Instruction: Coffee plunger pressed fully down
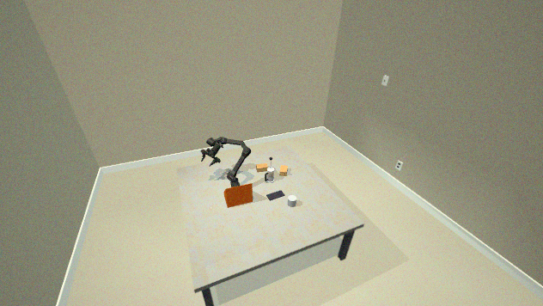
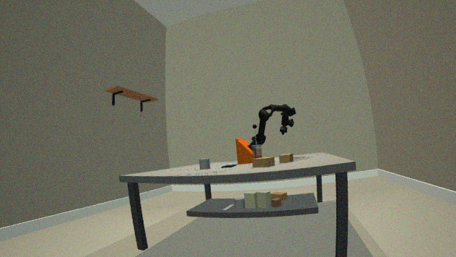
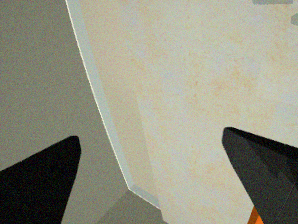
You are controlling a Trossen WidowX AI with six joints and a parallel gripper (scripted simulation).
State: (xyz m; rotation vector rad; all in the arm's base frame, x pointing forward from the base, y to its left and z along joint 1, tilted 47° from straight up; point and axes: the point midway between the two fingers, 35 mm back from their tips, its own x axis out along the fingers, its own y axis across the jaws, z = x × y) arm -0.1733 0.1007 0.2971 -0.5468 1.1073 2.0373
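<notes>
My gripper tip is 55 cm short of the coffee press, 17 cm to the left of it and 11 cm above it. From my gripper tip the other things lie so: dark flat pad 52 cm ahead, 38 cm to the right, 23 cm below.
</notes>
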